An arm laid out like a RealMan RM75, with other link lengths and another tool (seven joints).
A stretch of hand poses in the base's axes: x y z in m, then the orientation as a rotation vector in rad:
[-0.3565, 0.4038, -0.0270, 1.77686, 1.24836, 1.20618]
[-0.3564, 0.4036, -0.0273, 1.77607, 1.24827, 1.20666]
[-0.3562, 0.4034, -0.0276, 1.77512, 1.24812, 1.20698]
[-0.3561, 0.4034, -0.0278, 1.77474, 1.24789, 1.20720]
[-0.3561, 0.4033, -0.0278, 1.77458, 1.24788, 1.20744]
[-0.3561, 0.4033, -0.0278, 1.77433, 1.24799, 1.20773]
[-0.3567, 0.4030, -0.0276, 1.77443, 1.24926, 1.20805]
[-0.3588, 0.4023, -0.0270, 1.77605, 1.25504, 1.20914]
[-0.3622, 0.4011, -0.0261, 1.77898, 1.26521, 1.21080]
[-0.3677, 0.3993, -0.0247, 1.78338, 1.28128, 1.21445]
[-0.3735, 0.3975, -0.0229, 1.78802, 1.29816, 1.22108]
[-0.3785, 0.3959, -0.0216, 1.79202, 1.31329, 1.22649]
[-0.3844, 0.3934, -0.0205, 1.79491, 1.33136, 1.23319]
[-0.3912, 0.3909, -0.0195, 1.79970, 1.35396, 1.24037]
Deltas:
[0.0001, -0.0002, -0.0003, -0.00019, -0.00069, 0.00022]
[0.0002, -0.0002, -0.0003, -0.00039, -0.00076, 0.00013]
[0.0001, 0.0000, -0.0002, -0.00008, -0.00041, -0.00003]
[0.0000, -0.0001, 0.0000, 0.00005, -0.00018, 0.00011]
[0.0000, 0.0000, 0.0000, 0.00001, -0.00020, 0.00023]
[-0.0006, -0.0003, 0.0002, 0.00016, 0.00051, 0.00101]
[-0.0021, -0.0007, 0.0006, 0.00125, 0.00317, 0.00434]
[-0.0034, -0.0012, 0.0009, 0.00210, 0.00572, 0.00752]
[-0.0055, -0.0018, 0.0014, 0.00387, 0.00856, 0.01232]
[-0.0058, -0.0018, 0.0018, 0.00590, 0.00811, 0.01407]
[-0.0050, -0.0016, 0.0013, 0.00490, 0.00735, 0.01239]
[-0.0059, -0.0025, 0.0011, 0.00492, 0.00754, 0.01506]
[-0.0068, -0.0025, 0.0010, 0.00620, 0.01057, 0.01819]

